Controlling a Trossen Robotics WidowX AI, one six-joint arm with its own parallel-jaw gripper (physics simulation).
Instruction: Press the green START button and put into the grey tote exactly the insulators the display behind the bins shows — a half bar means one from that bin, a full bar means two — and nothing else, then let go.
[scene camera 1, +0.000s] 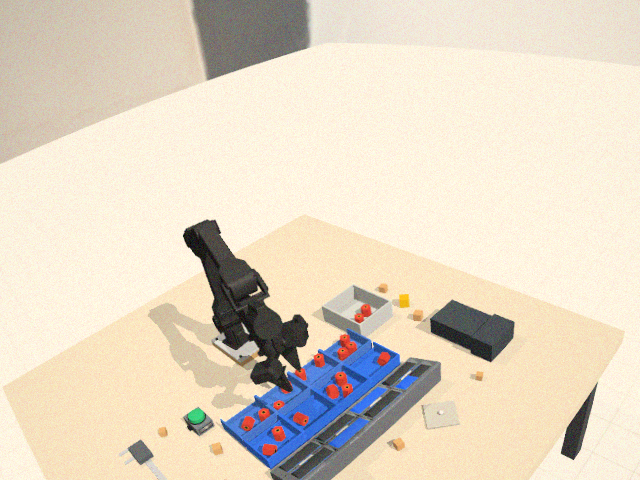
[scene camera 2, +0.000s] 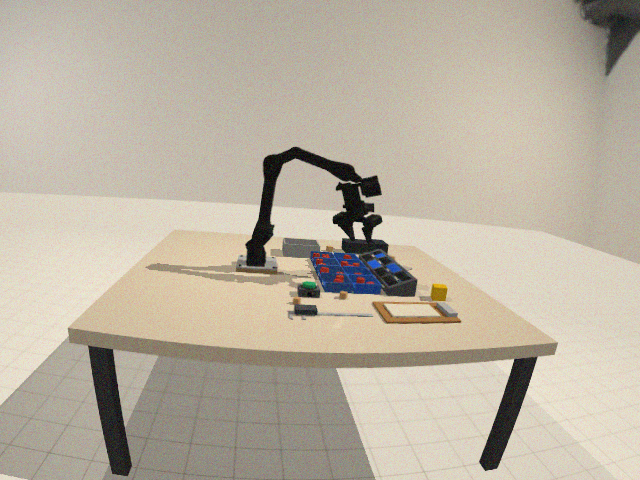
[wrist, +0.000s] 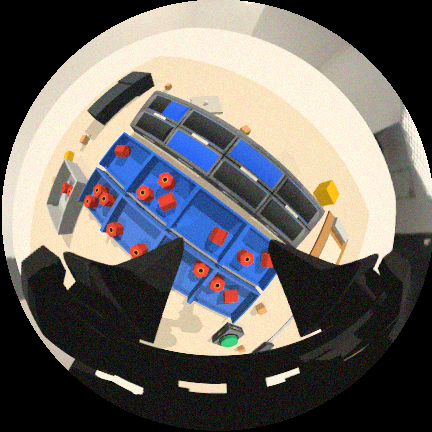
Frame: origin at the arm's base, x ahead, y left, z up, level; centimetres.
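Where they show: gripper, fingertip midpoint: (scene camera 1: 295, 380) (scene camera 2: 361, 242) (wrist: 226, 244); arm's base at its link origin: (scene camera 1: 237, 339) (scene camera 2: 255, 263).
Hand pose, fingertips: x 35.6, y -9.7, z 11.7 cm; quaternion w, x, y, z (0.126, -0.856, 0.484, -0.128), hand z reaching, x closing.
Observation:
Things, the pixels of their centre, and the offset from my fingertips. "spot": a spot on its surface instead.
- insulator at the middle of its body: (wrist: 218, 235) (scene camera 1: 300, 418) dy -1.1, dx -0.3, dz -12.1 cm
- grey tote at the middle of its body: (scene camera 1: 357, 311) (wrist: 64, 195) (scene camera 2: 300, 247) dy +37.2, dx -14.2, dz -11.3 cm
- half bar at the middle of its body: (scene camera 1: 414, 379) (wrist: 168, 108) dy +21.7, dx +15.9, dz -9.9 cm
- green button at the middle of its body: (scene camera 1: 197, 419) (wrist: 227, 337) (scene camera 2: 308, 288) dy -16.6, dx -20.7, dz -11.9 cm
- black box at the middle of its body: (scene camera 1: 471, 328) (wrist: 118, 94) (scene camera 2: 364, 246) dy +46.0, dx +17.5, dz -11.2 cm
- caliper at the middle of its body: (scene camera 1: 150, 472) (scene camera 2: 332, 313) (wrist: 281, 334) dy -34.6, dx -17.4, dz -13.0 cm
- clipboard at a spot on its surface: (scene camera 2: 379, 311) spot: dy -31.9, dx -2.8, dz -13.5 cm
- yellow cube at the middle of its body: (wrist: 326, 192) (scene camera 2: 438, 292) dy -20.3, dx +23.0, dz -11.7 cm
My gripper (scene camera 1: 295, 379) (scene camera 2: 361, 240) (wrist: 226, 244) is open and empty above the blue bins (scene camera 1: 310, 404) (wrist: 195, 220), which hold red insulators. One insulator (wrist: 218, 236) shows between the fingertips in the wrist view, in the third far-row bin from the tote end. Two insulators (scene camera 1: 366, 310) (scene camera 1: 359, 317) lie in the grey tote (scene camera 1: 338, 319) (scene camera 2: 301, 249) (wrist: 72, 215). The display (scene camera 1: 392, 410) (wrist: 241, 186) shows a half bar (wrist: 175, 111) in the far row's first cell, a full bar (wrist: 257, 162) in its third, and a full bar (wrist: 192, 150) in the near row's second. The green button (scene camera 1: 196, 415) (scene camera 2: 309, 284) (wrist: 229, 341) is beside the bins.
A black box (scene camera 1: 462, 325) (wrist: 117, 100) lies beyond the tote end. A caliper (scene camera 1: 140, 452) lies past the button. A clipboard (scene camera 2: 379, 311) and a yellow cube (scene camera 2: 438, 292) (wrist: 326, 192) are near the display's other end. Small wooden cubes are scattered around.

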